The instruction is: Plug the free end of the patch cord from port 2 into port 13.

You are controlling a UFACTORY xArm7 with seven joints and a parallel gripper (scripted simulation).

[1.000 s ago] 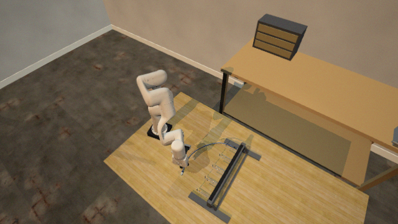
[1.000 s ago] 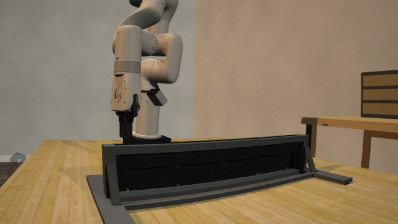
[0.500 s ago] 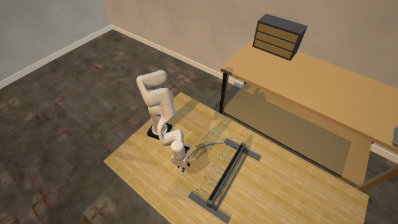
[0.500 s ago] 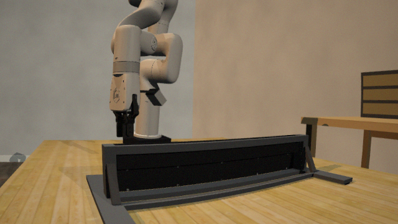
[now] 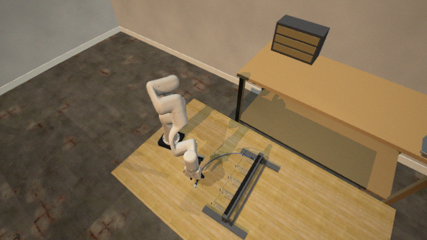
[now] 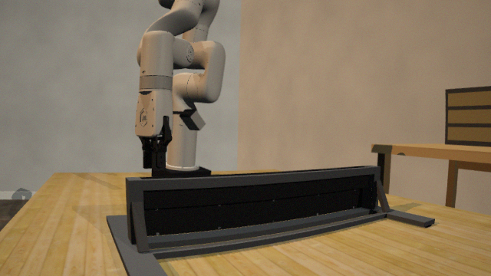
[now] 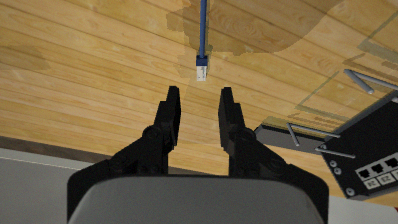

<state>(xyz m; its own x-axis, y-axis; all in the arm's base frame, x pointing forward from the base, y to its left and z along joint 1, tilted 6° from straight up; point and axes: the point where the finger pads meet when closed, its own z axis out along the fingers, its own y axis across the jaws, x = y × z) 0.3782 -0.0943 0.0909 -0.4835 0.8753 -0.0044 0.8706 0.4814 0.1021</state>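
Now: the cord plug 10 mm ahead of my hand, 20 mm to the right of it and 90 mm below it.
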